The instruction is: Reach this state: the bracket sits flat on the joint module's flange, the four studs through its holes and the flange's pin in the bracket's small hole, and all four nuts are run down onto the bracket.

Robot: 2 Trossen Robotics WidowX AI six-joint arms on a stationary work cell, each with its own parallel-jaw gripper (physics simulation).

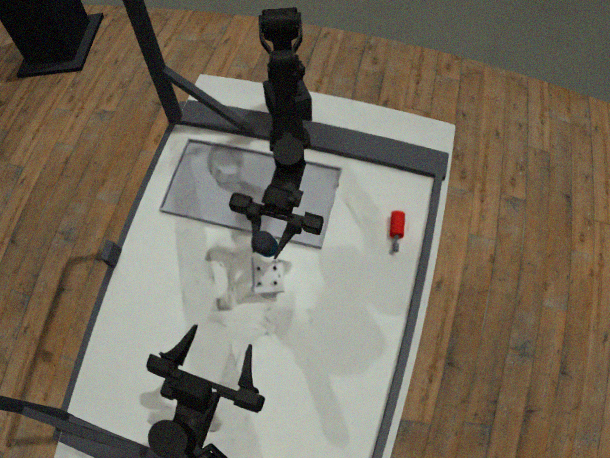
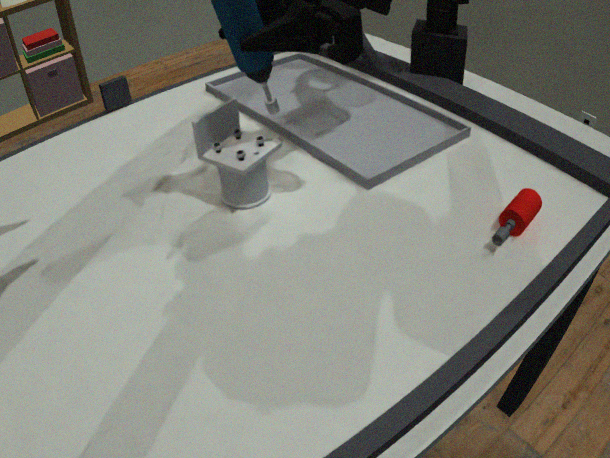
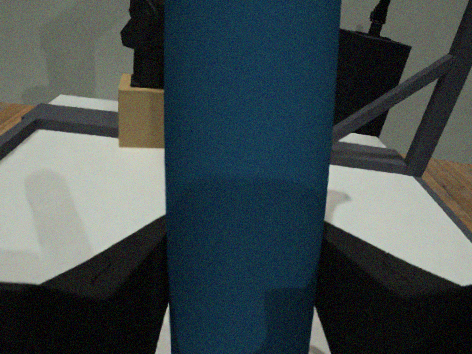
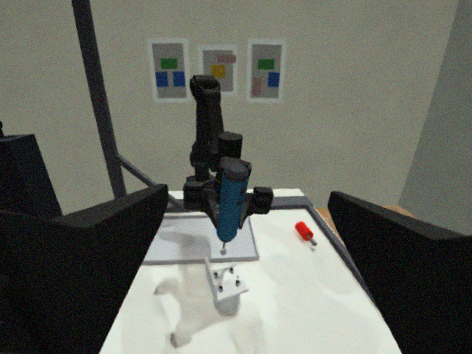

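Seen in the pictures: left gripper, fingertip midpoint: [image 1: 264,255] [image 2: 229,41] [image 3: 239,228] [image 4: 228,227]; right gripper, fingertip midpoint: [image 1: 222,334] [image 4: 249,195]; left arm's base, origin of the base link: [image 2: 441,28] [image 4: 202,177]; right arm's base, origin of the base link: [image 3: 150,82].
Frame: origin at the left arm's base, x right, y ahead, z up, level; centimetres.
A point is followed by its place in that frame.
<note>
The bracket [image 1: 268,278] {x 19.9, y 45.6, z -3.5 cm} [image 2: 216,128] {x 22.9, y 44.8, z -1.4 cm} [image 4: 231,290] {x 20.6, y 47.6, z -3.5 cm} lies flat on the joint module [image 2: 245,187] {x 18.6, y 47.6, z -7.1 cm} [image 4: 227,306] {x 21.6, y 47.5, z -7.5 cm}, its wall upright. Four small nuts [image 2: 241,155] {x 18.5, y 47.8, z -2.7 cm} show on the studs, dark beneath; how far down they are is too small to tell. The small hole [image 2: 256,153] {x 17.7, y 45.6, z -3.7 cm} shows near one plate edge; its pin is unclear. My left gripper [image 1: 267,246] {x 19.5, y 45.5, z 9.9 cm} [image 3: 239,228] {x 19.5, y 45.5, z 9.9 cm} [image 4: 228,227] {x 19.5, y 45.5, z 9.9 cm} is shut on the blue driver [image 2: 242,30] {x 17.6, y 46.2, z 11.3 cm}, held with its socket tip [image 2: 271,105] {x 17.2, y 41.4, z 0.5 cm} [image 4: 223,251] {x 18.0, y 41.4, z 0.5 cm} down, above and beyond the bracket. My right gripper [image 1: 222,336] {x 30.4, y 62.6, z 26.7 cm} is open and empty, apart from the bracket.
A shallow grey tray [image 1: 200,216] {x 30.7, y 22.4, z -9.7 cm} [image 2: 367,182] {x 5.9, y 40.5, z -9.0 cm} [image 4: 175,261] {x 24.6, y 27.9, z -9.1 cm} lies beyond the module, under the left arm. A red tool [image 1: 397,224] {x -12.7, y 42.4, z -6.7 cm} [image 2: 522,210] {x -12.9, y 43.7, z -6.8 cm} [image 4: 303,231] {x -11.4, y 42.7, z -7.2 cm} with a metal tip lies near the side rail [image 1: 417,300] {x -10.1, y 60.9, z -8.1 cm} [image 2: 450,375] {x -6.6, y 65.9, z -8.1 cm}. A frame post [image 1: 150,60] {x 31.1, y -8.6, z 17.6 cm} stands at a table corner.
</note>
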